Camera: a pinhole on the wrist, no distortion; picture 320 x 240 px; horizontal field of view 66.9 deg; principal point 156.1 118.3 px. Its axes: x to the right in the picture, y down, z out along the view. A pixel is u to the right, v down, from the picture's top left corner.
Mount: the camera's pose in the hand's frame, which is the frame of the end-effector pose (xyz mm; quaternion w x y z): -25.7 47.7 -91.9 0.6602 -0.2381 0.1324 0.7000
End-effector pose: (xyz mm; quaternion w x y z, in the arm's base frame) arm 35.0 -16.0 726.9 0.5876 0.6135 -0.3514 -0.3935
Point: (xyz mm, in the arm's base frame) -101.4 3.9 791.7
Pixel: 37 155
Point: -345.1 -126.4 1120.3
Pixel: 176 109
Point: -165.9 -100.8 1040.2
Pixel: 199 85
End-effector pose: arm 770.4 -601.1 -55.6 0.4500 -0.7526 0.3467 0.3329
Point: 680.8 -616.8 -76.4
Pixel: 118 85
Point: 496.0 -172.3 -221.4
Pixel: 65 116
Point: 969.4 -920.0 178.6
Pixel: behind the camera
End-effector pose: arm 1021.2 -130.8 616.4 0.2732 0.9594 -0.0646 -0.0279
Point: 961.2 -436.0 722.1
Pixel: 287 71
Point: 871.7 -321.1 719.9
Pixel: 274 194
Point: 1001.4 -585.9 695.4
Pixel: 271 36
